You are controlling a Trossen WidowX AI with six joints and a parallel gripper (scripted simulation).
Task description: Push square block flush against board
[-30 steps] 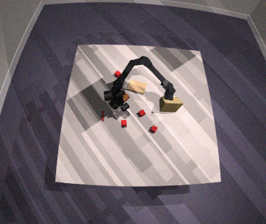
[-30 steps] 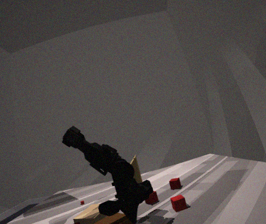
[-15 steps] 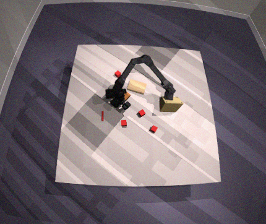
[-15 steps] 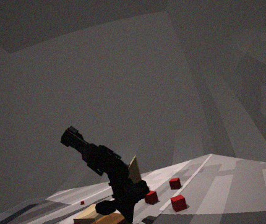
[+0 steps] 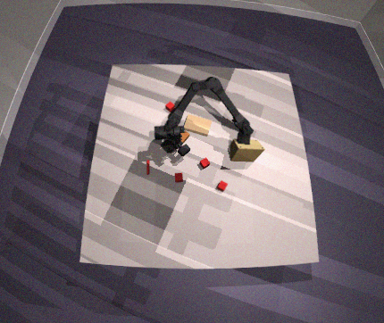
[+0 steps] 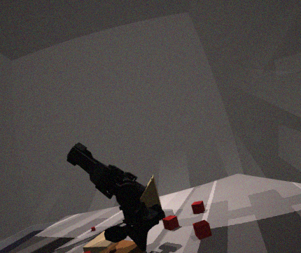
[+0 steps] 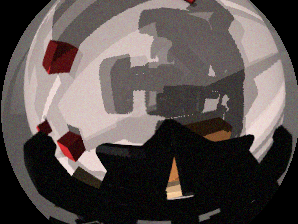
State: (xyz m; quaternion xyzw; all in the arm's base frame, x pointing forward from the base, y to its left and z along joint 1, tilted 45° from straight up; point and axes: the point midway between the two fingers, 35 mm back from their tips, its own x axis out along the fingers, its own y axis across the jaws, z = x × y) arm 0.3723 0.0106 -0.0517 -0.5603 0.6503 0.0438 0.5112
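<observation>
The square block is 7 cm to the right of my gripper tip. Round my gripper tip: thin red stick 13 cm ahead, 14 cm to the left; then pale tan board 11 cm behind, 16 cm to the right.
</observation>
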